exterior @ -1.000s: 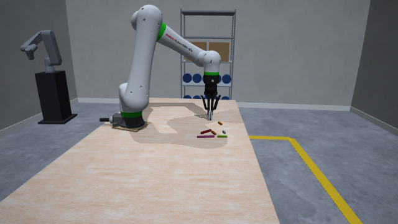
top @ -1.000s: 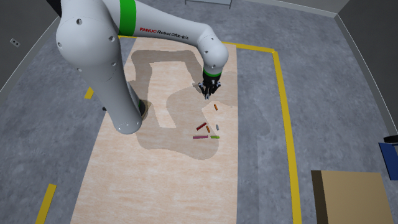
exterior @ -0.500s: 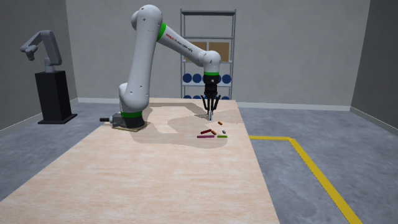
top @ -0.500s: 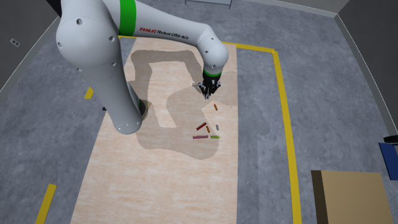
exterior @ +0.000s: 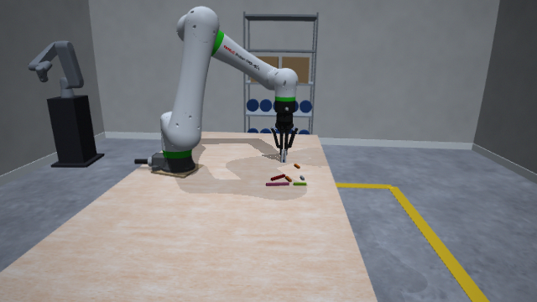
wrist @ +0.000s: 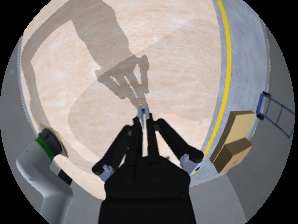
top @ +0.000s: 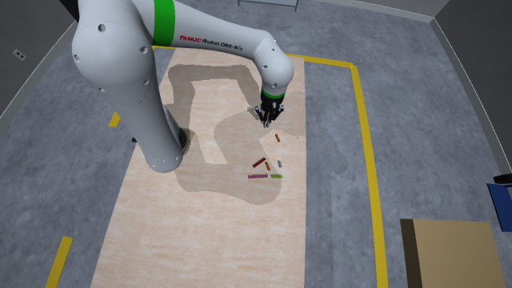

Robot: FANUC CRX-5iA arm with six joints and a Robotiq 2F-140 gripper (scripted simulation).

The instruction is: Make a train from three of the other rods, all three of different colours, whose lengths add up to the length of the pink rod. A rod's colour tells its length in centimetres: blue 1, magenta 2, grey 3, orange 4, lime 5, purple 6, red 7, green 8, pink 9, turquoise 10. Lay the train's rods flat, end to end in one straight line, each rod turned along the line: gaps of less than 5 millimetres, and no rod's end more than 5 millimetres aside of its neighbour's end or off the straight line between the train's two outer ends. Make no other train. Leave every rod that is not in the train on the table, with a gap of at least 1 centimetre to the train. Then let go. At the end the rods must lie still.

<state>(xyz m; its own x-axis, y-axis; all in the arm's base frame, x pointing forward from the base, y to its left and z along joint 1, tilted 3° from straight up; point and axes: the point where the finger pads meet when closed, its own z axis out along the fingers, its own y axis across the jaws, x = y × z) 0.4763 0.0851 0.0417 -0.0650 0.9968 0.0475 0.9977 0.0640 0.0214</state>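
My gripper is now 200 mm to the left of the red rod, 40 mm past it and 30 mm above it. From my hand the other things lie so: grey rod 210 mm to the right, 60 mm ahead, 30 mm below; lime rod 270 mm to the right, 40 mm ahead, 30 mm below; blue rod 30 mm below.
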